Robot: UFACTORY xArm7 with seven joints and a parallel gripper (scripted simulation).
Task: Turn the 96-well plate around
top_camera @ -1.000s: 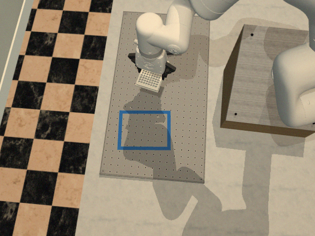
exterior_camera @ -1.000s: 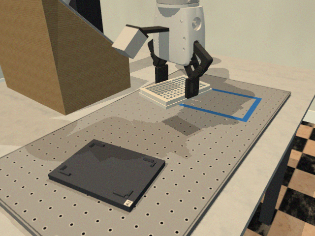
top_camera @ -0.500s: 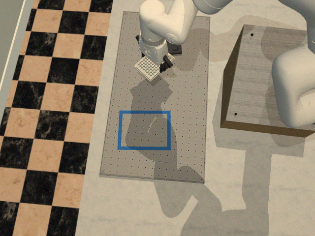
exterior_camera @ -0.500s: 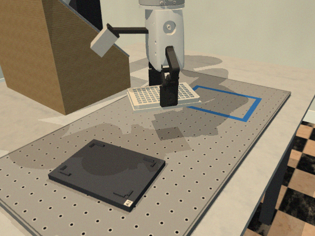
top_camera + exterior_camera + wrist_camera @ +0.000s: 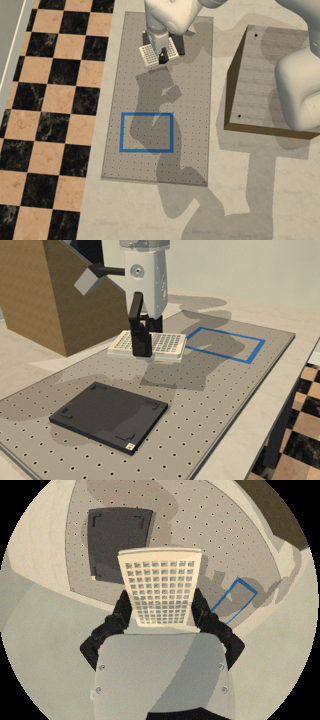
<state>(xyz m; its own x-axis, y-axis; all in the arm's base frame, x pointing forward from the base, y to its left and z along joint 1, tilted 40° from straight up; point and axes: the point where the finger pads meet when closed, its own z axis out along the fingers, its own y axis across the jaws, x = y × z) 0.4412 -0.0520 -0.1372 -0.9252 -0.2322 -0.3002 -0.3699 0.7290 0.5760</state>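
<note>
Right now my hand is 10 mm past the dark plate nest N1, 100 mm to the left of it and 100 mm above it. The rest, counted from my hand: white 96-well plate (10 mm below); A1 label (70 mm ahead, 150 mm to the right, 100 mm below).
</note>
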